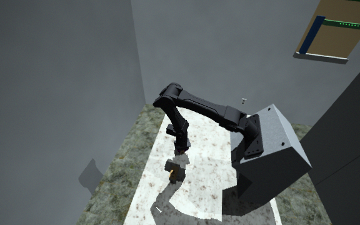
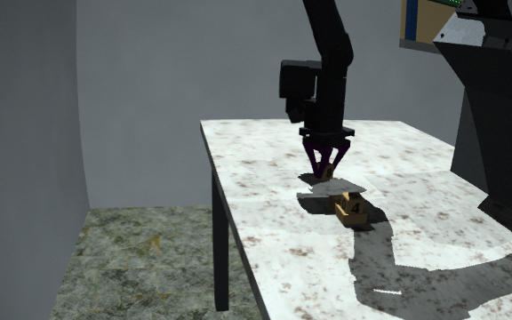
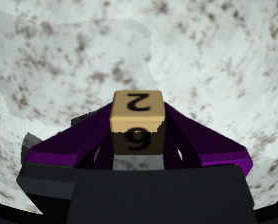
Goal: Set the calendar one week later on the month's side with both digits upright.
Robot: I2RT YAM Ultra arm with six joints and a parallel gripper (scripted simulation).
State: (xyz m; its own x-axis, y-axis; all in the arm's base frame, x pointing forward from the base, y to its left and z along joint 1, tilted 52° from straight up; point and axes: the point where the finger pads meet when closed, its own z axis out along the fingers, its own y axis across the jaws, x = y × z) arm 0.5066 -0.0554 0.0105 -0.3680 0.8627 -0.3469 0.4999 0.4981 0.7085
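My gripper is now right at the wooden digit cube.
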